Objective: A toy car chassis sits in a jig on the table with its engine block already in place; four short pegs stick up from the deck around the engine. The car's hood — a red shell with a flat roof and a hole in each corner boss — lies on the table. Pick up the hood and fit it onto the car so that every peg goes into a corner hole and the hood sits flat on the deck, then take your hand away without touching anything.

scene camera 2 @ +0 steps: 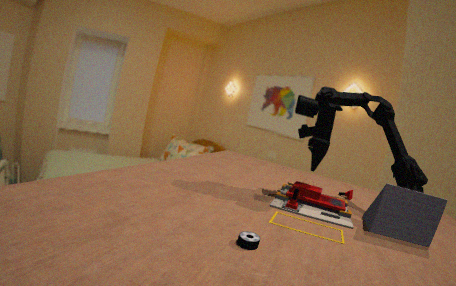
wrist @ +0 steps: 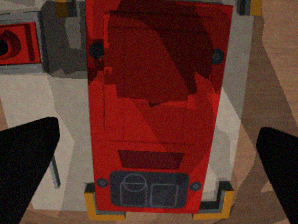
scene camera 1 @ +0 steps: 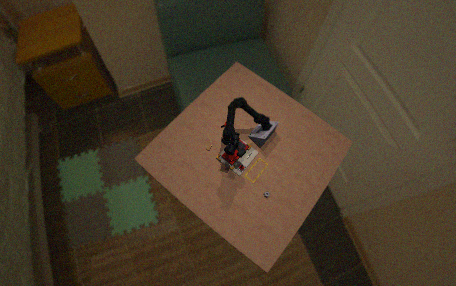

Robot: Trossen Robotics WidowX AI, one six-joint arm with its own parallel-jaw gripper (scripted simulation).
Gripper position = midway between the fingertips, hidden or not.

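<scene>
Nothing is in the grasp of my gripper (scene camera 2: pixel 313 169), and it is open. I can also see my gripper (wrist: pixel 160 132) in the wrist view.
</scene>
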